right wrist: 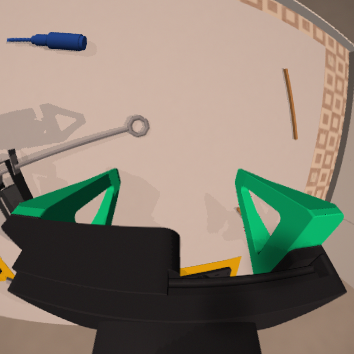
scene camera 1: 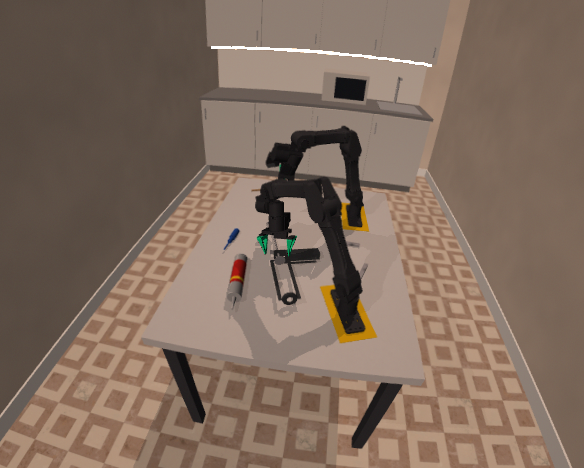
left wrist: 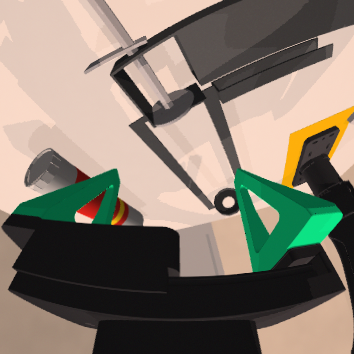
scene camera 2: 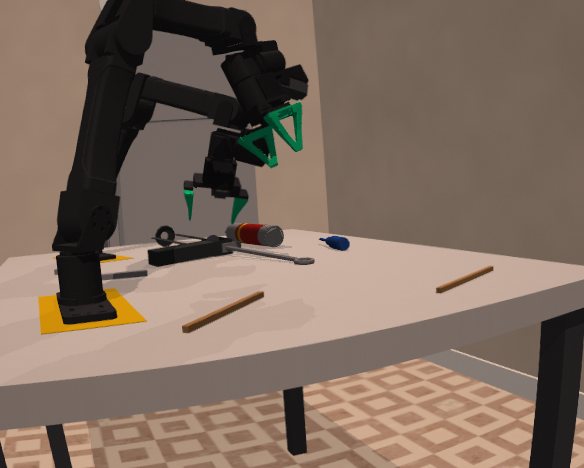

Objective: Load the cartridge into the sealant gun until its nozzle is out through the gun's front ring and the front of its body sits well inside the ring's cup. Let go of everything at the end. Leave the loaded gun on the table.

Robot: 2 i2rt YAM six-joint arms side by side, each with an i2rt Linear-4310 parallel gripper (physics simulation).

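Places are measured from the left arm's base along level axes (x ahead, y left, z up), in metres.
Where they show: left gripper, fingertip midpoint: [scene camera 1: 277, 254] [left wrist: 176, 174] [scene camera 2: 210, 221]; right gripper, fingertip midpoint: [right wrist: 177, 174] [scene camera 2: 286, 159]; left arm's base, origin of the base link: [scene camera 1: 346, 310] [left wrist: 310, 160]; right arm's base, origin of the base link: [scene camera 1: 353, 216] [scene camera 2: 83, 307].
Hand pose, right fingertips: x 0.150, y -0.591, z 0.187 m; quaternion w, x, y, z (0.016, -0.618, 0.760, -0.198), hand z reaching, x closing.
Things, the pixels of their top centre, and the offset from my right fingertips. "*": a spot on its surface instead.
- cartridge, middle of its top: [left wrist: 107, 223] [scene camera 2: 247, 223] [scene camera 1: 236, 276] 0.223 m ahead, 0.417 m left, 0.136 m down
- black sealant gun, surface spot: [left wrist: 225, 45] * 0.008 m back, 0.285 m left, 0.153 m down
- blue screwdriver, middle of its top: [scene camera 2: 331, 235] [right wrist: 38, 36] [scene camera 1: 230, 237] 0.238 m ahead, 0.139 m left, 0.160 m down
The cartridge [scene camera 1: 238, 272] [scene camera 2: 254, 234] [left wrist: 62, 172], grey with a red and yellow band, lies on the table beside the gun, its nozzle toward the lower edge of the scene camera 1 picture. The black sealant gun [scene camera 1: 307, 255] [scene camera 2: 190, 251] [left wrist: 225, 45] lies on its side; between its rails the cradle is empty. Its front ring [scene camera 1: 284, 299] [left wrist: 218, 201] is empty. Its grey rod [scene camera 2: 270, 255] [right wrist: 75, 145] extends out the back, ending in a loop. My left gripper [scene camera 1: 277, 254] [scene camera 2: 211, 221] [left wrist: 176, 174] is open above the gun's rear. My right gripper [scene camera 2: 286, 158] [right wrist: 177, 174] is open, high above the table.
A blue screwdriver [scene camera 1: 233, 235] [scene camera 2: 338, 243] [right wrist: 67, 41] lies beyond the cartridge's rear end. Two wooden sticks [scene camera 2: 225, 312] [scene camera 2: 465, 280] lie toward the right arm's side. Small grey bars [scene camera 1: 364, 271] [scene camera 1: 353, 244] lie near the arm bases.
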